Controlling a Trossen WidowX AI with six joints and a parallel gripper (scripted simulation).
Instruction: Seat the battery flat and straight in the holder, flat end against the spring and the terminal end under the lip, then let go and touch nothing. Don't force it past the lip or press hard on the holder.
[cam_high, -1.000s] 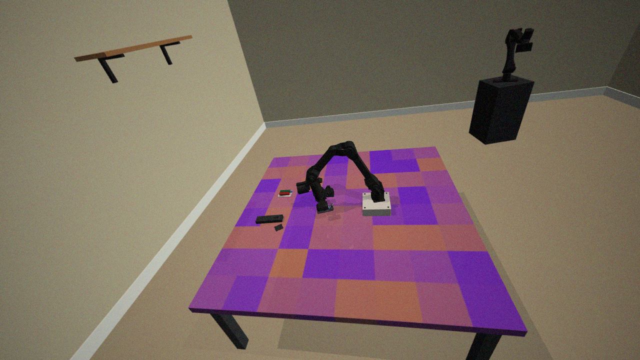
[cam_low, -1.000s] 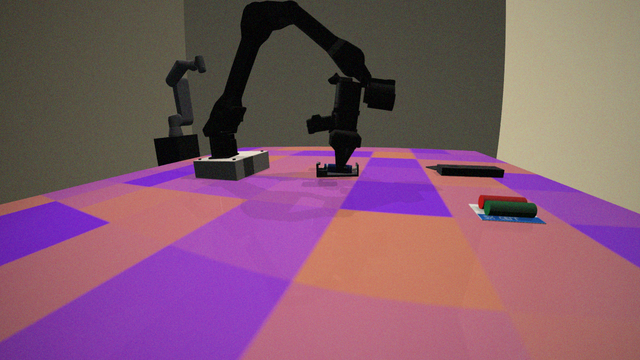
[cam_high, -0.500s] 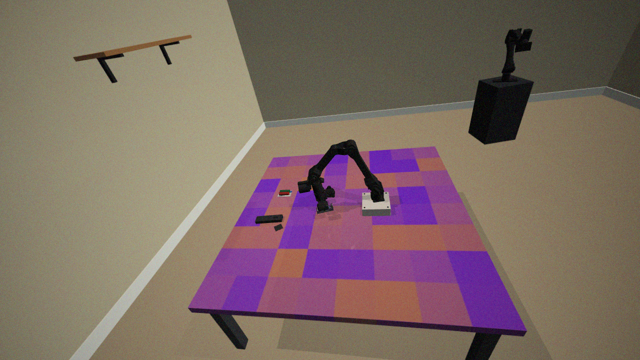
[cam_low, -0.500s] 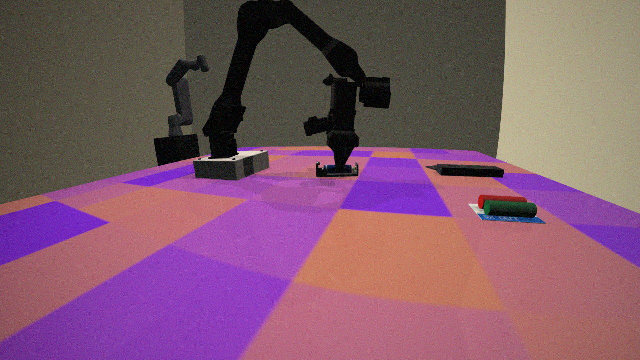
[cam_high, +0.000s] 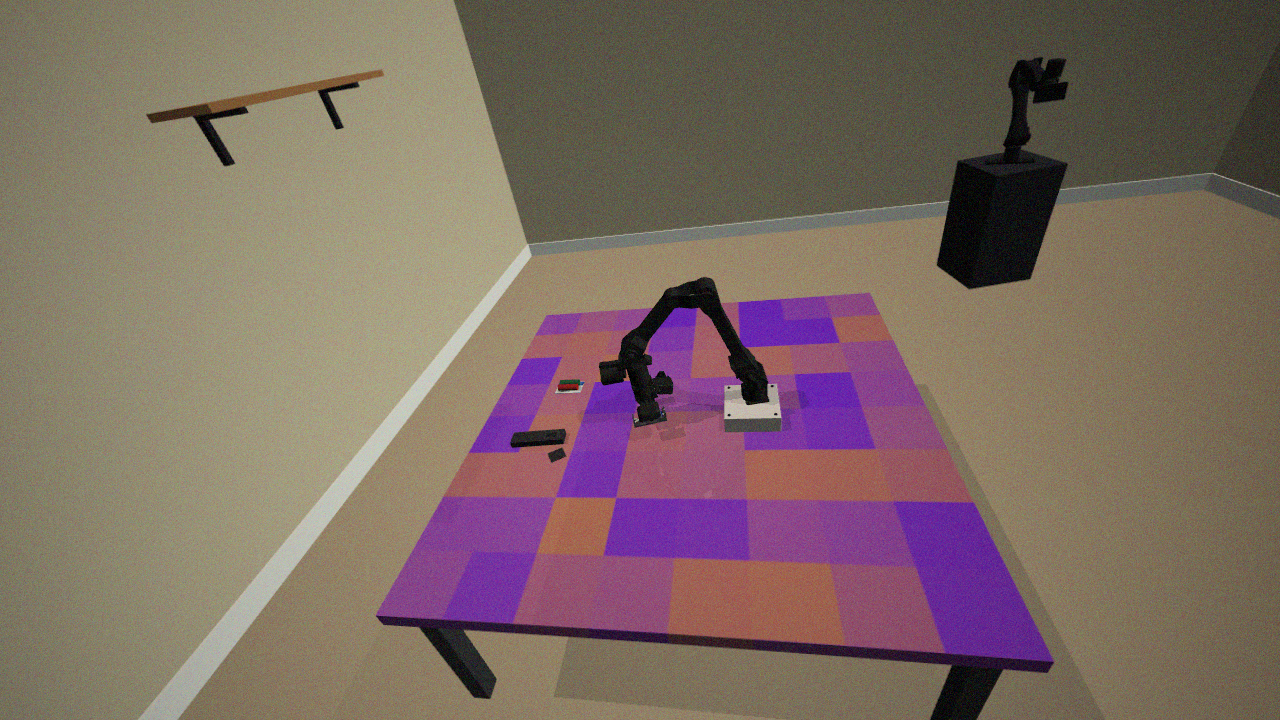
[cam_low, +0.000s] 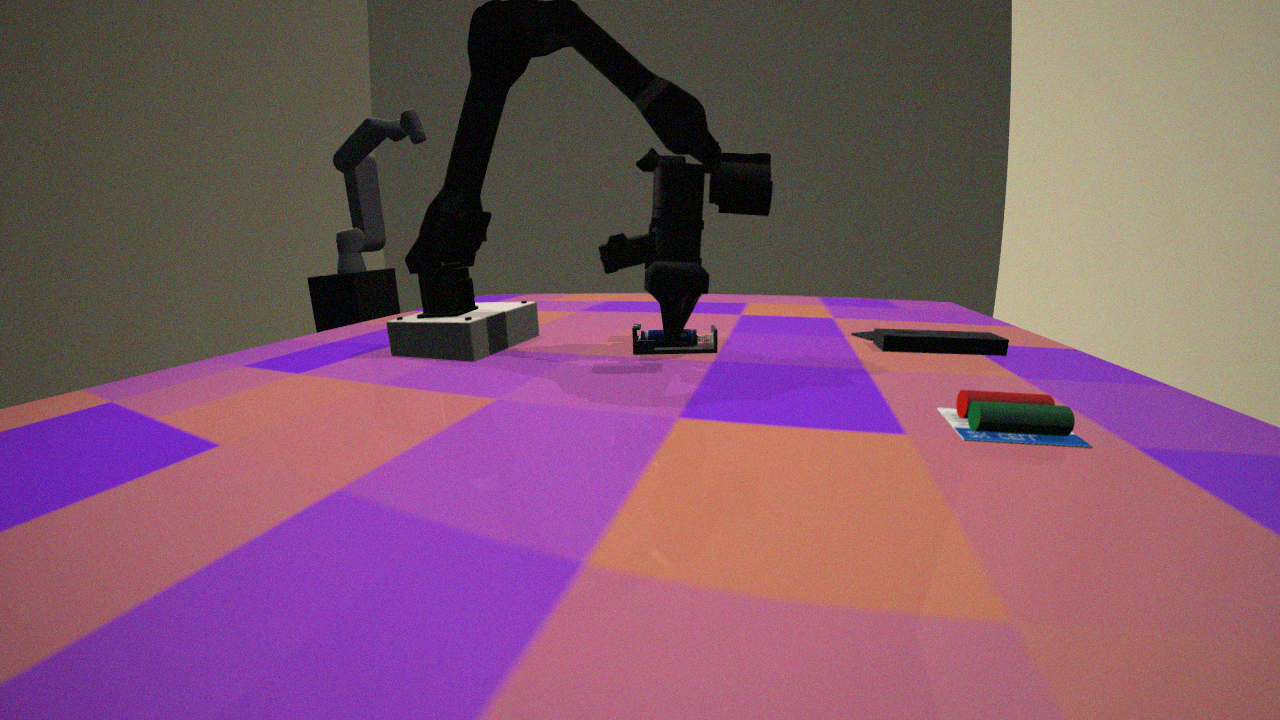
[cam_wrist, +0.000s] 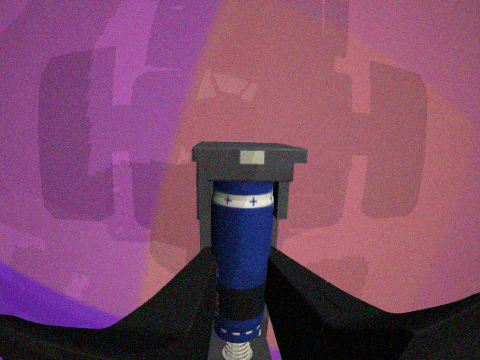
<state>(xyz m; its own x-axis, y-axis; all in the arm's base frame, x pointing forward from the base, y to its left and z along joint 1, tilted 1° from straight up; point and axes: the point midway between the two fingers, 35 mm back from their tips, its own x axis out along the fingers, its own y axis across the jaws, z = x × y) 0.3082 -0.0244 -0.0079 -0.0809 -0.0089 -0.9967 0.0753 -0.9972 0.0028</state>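
Right now the blue battery is 1 cm above my gripper tip. Round my gripper tip: black battery door 28 cm ahead, 8 cm to the left, 1 cm below; black remote 34 cm ahead, 1 cm to the left, 1 cm above.
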